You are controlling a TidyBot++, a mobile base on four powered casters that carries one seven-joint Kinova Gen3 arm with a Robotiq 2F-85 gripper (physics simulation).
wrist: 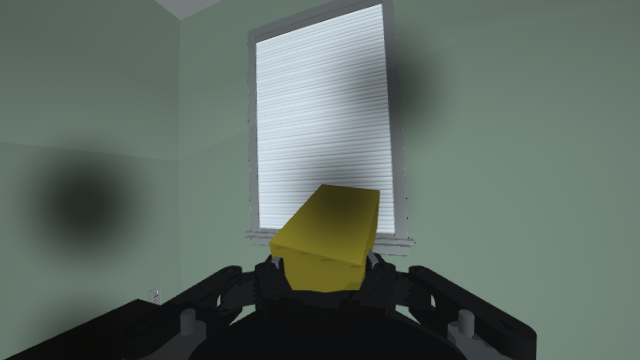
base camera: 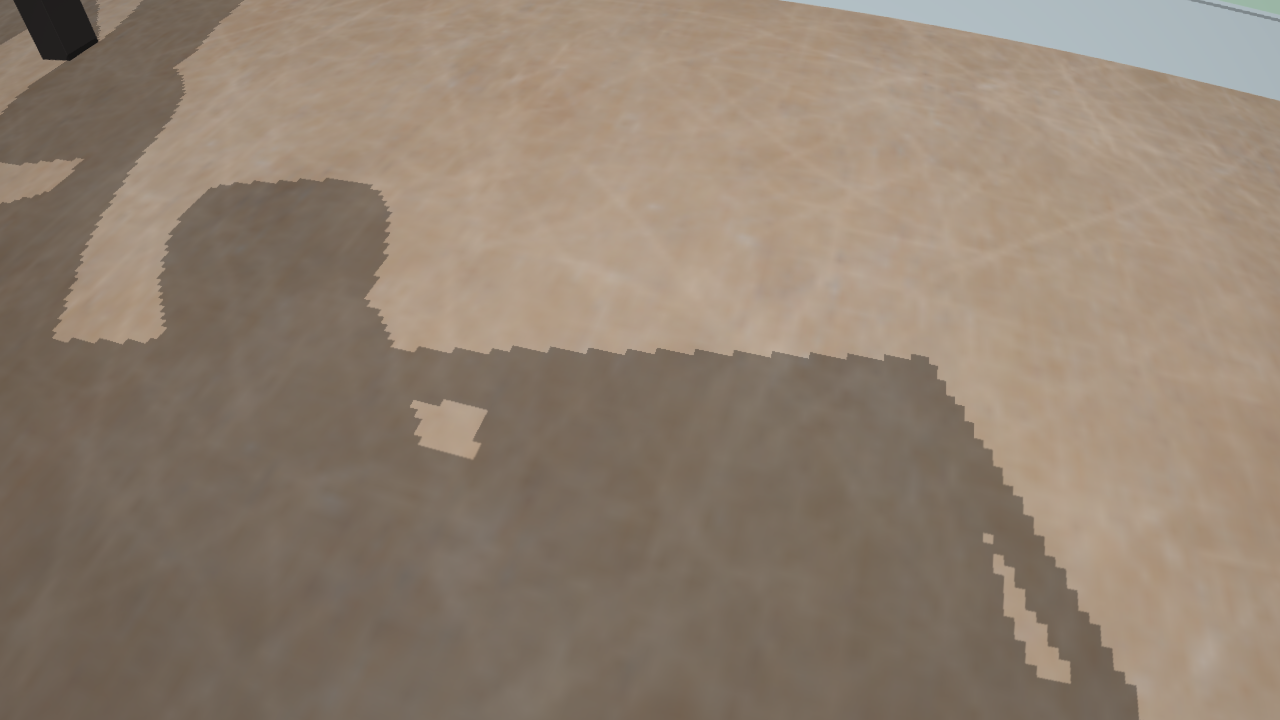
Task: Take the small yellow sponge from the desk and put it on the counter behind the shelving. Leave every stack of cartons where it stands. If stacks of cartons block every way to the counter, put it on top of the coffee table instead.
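Frame: origin at the arm's base, x back, y right, z up, level; centimetres.
Seen in the pictures: gripper, fingertip midpoint: (wrist: 324, 258).
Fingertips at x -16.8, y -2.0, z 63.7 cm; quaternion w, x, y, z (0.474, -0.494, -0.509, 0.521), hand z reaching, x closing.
Offsets run from my fingertips to a thing's middle. "pt": to the spot under its first point. Level surfaces: height alone.
The small yellow sponge @[dx -1.1, dy +1.0, dz +1.8 cm] (wrist: 325, 230) is between the fingers of my gripper (wrist: 324, 258) in the wrist view, tilted, with its far end sticking out past the fingertips. The gripper is shut on it. A dark table top @[dz -58.4 cm] (wrist: 100, 330) shows at the lower left of the wrist view, partly hidden by the gripper's linkage. In the base camera view a black leg @[pt dx -71.6, dy -67.9, dz -99.8 cm] (base camera: 60, 31) stands on the floor at the top left corner. The counter, the shelving and the cartons do not show in these views.
A window @[pt dx -88.2, dy -5.5, dz +41.5 cm] (wrist: 320, 120) with a blind is in the green wall (wrist: 525, 150) ahead. An outlet @[dx -99.2, dy -119.4, dz -63.4 cm] (wrist: 155, 295) is on the wall above the dark table top. In the base camera view, a pale baseboard (base camera: 1118, 40) runs along the top right, and shadows lie across the brown floor @[dz -103.4 cm] (base camera: 716, 197).
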